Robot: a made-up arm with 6 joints. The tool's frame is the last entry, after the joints. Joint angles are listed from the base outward.
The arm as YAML. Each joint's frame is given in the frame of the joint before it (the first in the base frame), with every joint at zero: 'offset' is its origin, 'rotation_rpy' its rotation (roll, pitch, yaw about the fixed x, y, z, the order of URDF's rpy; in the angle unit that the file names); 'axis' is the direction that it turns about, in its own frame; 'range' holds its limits. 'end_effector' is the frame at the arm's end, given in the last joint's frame.
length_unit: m
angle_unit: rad
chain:
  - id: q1
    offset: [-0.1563, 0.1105, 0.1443]
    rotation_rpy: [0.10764, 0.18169, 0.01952]
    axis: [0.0, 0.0, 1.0]
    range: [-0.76, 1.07]
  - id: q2
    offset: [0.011, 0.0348, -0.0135]
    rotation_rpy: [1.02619, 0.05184, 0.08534]
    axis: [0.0, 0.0, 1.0]
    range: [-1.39, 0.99]
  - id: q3
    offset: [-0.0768, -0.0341, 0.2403]
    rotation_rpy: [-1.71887, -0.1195, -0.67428]
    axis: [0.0, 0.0, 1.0]
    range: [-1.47, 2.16]
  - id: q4
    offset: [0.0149, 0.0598, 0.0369]
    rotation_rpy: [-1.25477, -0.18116, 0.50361]
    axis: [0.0, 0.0, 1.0]
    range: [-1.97, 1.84]
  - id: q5
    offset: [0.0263, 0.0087, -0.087]
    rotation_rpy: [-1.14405, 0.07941, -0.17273]
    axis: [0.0, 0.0, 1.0]
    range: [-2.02, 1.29]
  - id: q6
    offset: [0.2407, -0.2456, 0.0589]
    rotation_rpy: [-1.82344, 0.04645, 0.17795]
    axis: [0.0, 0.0, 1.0]
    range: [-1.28, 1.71]
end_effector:
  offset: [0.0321, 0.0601, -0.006]
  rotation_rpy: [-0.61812, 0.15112, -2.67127]
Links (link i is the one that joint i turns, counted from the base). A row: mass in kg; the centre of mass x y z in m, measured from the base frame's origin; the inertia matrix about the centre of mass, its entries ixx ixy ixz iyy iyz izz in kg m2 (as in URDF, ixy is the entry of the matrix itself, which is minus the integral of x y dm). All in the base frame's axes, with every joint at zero. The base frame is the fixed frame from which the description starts. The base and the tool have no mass.
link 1: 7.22; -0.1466 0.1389 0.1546; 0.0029 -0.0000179 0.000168 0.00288 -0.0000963 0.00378
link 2: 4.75; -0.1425 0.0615 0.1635; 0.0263 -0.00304 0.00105 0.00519 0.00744 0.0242
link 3: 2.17; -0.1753 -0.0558 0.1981; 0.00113 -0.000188 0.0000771 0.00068 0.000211 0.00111
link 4: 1; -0.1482 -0.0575 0.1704; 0.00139 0 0 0.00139 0 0.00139
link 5: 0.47; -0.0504 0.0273 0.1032; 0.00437 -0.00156 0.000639 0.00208 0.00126 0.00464
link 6: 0.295; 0.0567 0.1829 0.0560; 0.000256 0.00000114 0.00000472 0.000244 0 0.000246
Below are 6 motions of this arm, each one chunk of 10 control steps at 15 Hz.
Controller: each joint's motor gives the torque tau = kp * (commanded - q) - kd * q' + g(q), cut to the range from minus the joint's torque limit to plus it. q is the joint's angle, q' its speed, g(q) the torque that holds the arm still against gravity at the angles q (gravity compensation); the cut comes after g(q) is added. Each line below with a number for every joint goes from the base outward.
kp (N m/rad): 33 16 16 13 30 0.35
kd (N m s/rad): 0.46 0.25 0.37 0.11 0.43 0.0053
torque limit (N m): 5.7 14 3.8 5.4 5.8 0.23
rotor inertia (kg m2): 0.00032 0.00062 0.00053 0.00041 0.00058 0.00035
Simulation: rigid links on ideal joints. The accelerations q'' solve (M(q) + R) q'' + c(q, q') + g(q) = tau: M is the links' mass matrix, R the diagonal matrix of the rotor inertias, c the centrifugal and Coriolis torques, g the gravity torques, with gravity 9.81 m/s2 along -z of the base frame. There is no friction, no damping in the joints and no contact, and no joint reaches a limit. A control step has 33 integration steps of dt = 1/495 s. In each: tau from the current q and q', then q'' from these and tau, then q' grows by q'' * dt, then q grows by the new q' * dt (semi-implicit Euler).
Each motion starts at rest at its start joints. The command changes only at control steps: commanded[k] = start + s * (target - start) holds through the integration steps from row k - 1 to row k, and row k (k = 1, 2, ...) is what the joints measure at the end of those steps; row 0 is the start. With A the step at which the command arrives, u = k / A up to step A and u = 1 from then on. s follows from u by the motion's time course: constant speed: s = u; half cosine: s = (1 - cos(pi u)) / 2; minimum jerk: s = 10 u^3 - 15 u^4 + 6 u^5; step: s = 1 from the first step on.
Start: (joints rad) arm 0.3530 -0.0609 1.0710 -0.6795 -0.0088 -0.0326
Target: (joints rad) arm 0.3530 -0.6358 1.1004 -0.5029 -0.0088 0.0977
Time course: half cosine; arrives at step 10
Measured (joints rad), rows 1 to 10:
1: 0.3543 -0.0700 1.0730 -0.6744 -0.0114 -0.0187
2: 0.3579 -0.1046 1.0794 -0.6584 -0.0159 0.0222
3: 0.3606 -0.1709 1.0866 -0.6350 -0.0169 0.0613
4: 0.3579 -0.2638 1.0905 -0.6097 -0.0130 0.0599
5: 0.3499 -0.3714 1.0917 -0.5839 -0.0065 0.0296
6: 0.3429 -0.4762 1.0913 -0.5595 -0.0004 0.0144
7: 0.3433 -0.5618 1.0907 -0.5385 0.0022 0.0325
8: 0.3502 -0.6187 1.0927 -0.5199 0.0005 0.0624
9: 0.3567 -0.6463 1.0974 -0.5041 -0.0031 0.0781
10: 0.3583 -0.6478 1.1000 -0.4973 -0.0053 0.0745

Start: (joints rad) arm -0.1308 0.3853 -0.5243 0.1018 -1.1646 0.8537
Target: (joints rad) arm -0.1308 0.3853 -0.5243 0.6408 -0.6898 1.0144
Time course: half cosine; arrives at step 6
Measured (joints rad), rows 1 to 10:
1: -0.1287 0.3896 -0.5091 0.1440 -1.1368 0.9355
2: -0.1218 0.3911 -0.4861 0.2554 -1.0502 1.0507
3: -0.1174 0.3889 -0.4936 0.3954 -0.9163 0.9901
4: -0.1188 0.3844 -0.5294 0.5437 -0.7728 0.8190
5: -0.1264 0.3741 -0.5745 0.6500 -0.6679 0.7104
6: -0.1416 0.3575 -0.5954 0.6790 -0.6375 0.7218
7: -0.1603 0.3605 -0.5687 0.6520 -0.6667 0.8517
8: -0.1586 0.3758 -0.5109 0.6310 -0.7034 1.0604
9: -0.1322 0.3854 -0.4757 0.6309 -0.7160 1.2083
10: -0.1087 0.4005 -0.4921 0.6326 -0.7058 1.1742

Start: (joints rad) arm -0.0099 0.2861 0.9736 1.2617 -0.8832 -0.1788
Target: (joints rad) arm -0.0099 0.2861 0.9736 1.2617 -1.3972 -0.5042
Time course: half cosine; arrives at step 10
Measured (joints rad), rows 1 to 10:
1: -0.0110 0.2905 0.9708 1.2607 -0.8951 -0.2047
2: -0.0117 0.2982 0.9656 1.2586 -0.9314 -0.2637
3: -0.0095 0.3005 0.9640 1.2562 -0.9911 -0.3170
4: -0.0061 0.2956 0.9682 1.2522 -1.0699 -0.3485
5: -0.0049 0.2856 0.9748 1.2485 -1.1583 -0.3671
6: -0.0075 0.2749 0.9797 1.2483 -1.2436 -0.3834
7: -0.0118 0.2681 0.9809 1.2515 -1.3158 -0.4035
8: -0.0144 0.2675 0.9804 1.2549 -1.3685 -0.4303
9: -0.0129 0.2718 0.9801 1.2563 -1.3992 -0.4601
10: -0.0086 0.2779 0.9806 1.2564 -1.4059 -0.4792

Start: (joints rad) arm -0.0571 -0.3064 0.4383 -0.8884 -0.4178 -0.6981
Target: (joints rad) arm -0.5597 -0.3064 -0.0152 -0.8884 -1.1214 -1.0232
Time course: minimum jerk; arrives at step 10
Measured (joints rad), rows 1 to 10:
1: -0.0599 -0.3083 0.4337 -0.8876 -0.4244 -0.7012
2: -0.0797 -0.3151 0.4075 -0.8838 -0.4626 -0.7245
3: -0.1350 -0.3159 0.3539 -0.8811 -0.5446 -0.7822
4: -0.2277 -0.3074 0.2833 -0.8880 -0.6656 -0.8281
5: -0.3380 -0.2972 0.2093 -0.9003 -0.8075 -0.8222
6: -0.4394 -0.2913 0.1359 -0.9098 -0.9415 -0.8248
7: -0.5147 -0.2912 0.0634 -0.9097 -1.0441 -0.9074
8: -0.5595 -0.2952 0.0022 -0.9026 -1.1036 -1.0507
9: -0.5757 -0.3002 -0.0313 -0.8945 -1.1233 -1.1554
10: -0.5695 -0.3056 -0.0331 -0.8882 -1.1193 -1.1407

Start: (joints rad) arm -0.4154 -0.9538 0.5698 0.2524 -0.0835 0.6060
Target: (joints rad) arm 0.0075 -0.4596 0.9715 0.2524 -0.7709 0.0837
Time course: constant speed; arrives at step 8
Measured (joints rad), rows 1 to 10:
1: -0.3741 -0.8925 0.5731 0.2524 -0.1511 0.3850
2: -0.2977 -0.7978 0.6199 0.2212 -0.2509 0.1998
3: -0.2315 -0.7441 0.7149 0.2362 -0.3556 0.3091
4: -0.1793 -0.6941 0.8230 0.2618 -0.4542 0.4067
5: -0.1345 -0.6275 0.8754 0.2244 -0.5529 0.3331
6: -0.0938 -0.5712 0.9039 0.2314 -0.6290 0.2749
7: -0.0412 -0.5098 0.9327 0.2499 -0.6945 0.1324
8: 0.0220 -0.4415 0.9671 0.2503 -0.7744 -0.0713
9: 0.0572 -0.3933 1.0104 0.2471 -0.8005 0.0225
10: 0.0380 -0.4055 0.9948 0.2435 -0.7916 0.2683

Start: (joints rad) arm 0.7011 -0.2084 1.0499 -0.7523 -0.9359 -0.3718
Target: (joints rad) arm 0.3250 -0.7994 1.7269 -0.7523 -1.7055 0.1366
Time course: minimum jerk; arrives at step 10
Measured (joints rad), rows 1 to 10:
1: 0.6995 -0.2127 1.0518 -0.7528 -0.9424 -0.3816
2: 0.6872 -0.2388 1.0699 -0.7562 -0.9810 -0.4276
3: 0.6471 -0.3007 1.1346 -0.7644 -1.0676 -0.4651
4: 0.5696 -0.4046 1.2595 -0.7685 -1.1951 -0.3869
5: 0.4712 -0.5433 1.4234 -0.7525 -1.3383 -0.1861
6: 0.3990 -0.6777 1.5769 -0.7316 -1.4776 -0.0017
7: 0.3809 -0.7513 1.6795 -0.7356 -1.6033 0.1052
8: 0.3655 -0.7742 1.7301 -0.7428 -1.6860 0.1964
9: 0.3236 -0.7829 1.7475 -0.7439 -1.7146 0.2473
10: 0.2962 -0.7784 1.7323 -0.7631 -1.7174 0.2162

